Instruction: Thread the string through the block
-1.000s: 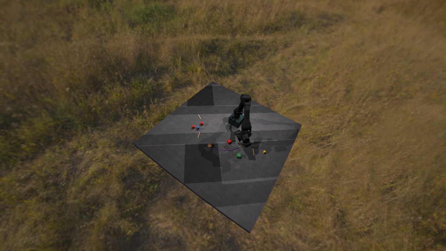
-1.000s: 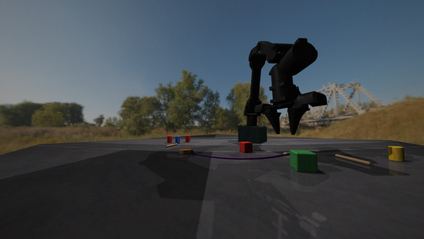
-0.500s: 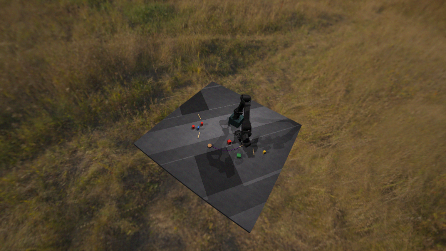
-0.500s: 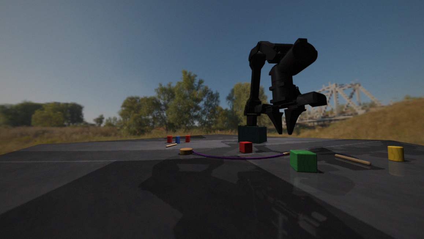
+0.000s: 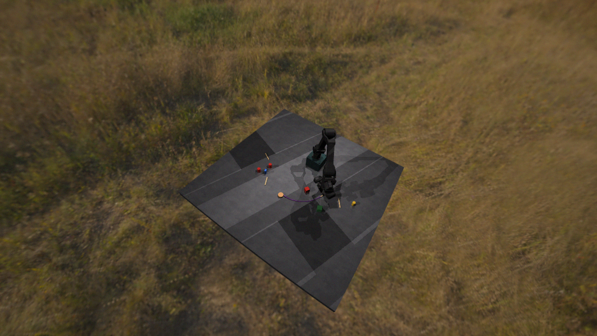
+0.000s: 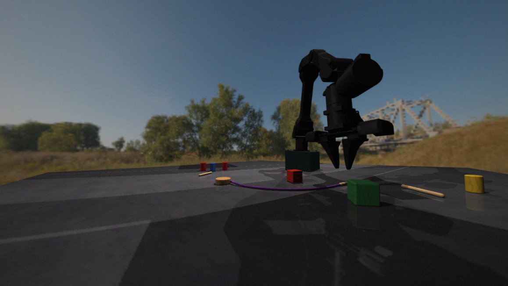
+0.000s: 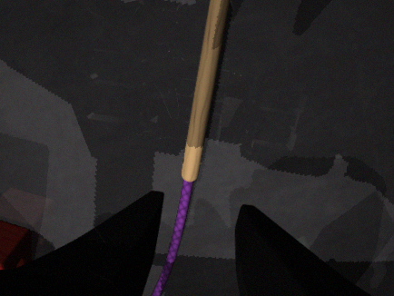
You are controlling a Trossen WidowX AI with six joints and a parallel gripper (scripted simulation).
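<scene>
The thin wooden stick lies 20 mm behind my gripper tip, 10 mm to the left of it and 40 mm below it. Round my gripper tip: red block (120 mm to the right, 30 mm below); then loose stick (20 mm behind, 130 mm to the left, 40 mm below); then green block (110 mm ahead, 20 mm to the left, 20 mm below).
</scene>
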